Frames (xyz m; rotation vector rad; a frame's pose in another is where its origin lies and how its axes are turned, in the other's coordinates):
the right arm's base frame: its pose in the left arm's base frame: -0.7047 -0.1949 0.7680 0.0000 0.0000 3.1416
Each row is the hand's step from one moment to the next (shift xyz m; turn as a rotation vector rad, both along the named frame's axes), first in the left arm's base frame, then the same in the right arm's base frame.
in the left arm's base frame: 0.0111 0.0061 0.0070 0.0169 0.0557 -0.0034
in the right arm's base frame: -0.0111 -0.0061 0.0070 -0.0169 -0.0557 -0.0034
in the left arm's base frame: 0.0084 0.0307 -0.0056 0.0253 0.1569 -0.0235
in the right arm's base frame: -0.0084 -0.0307 -0.0056 -0.0253 -0.1569 -0.0235
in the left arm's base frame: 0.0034 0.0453 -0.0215 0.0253 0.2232 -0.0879
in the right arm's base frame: -0.0034 -0.0453 -0.0215 -0.0253 -0.2232 -0.0879
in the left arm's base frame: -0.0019 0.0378 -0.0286 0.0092 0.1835 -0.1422
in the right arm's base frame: 0.0019 -0.0378 -0.0286 -0.0092 -0.1835 -0.1422
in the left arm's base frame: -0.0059 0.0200 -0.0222 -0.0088 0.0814 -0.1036
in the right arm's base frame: 0.0059 -0.0200 -0.0222 0.0088 -0.0814 -0.1036
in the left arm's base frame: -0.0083 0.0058 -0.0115 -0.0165 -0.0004 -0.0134
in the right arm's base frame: 0.0083 -0.0058 -0.0115 0.0165 0.0004 -0.0134
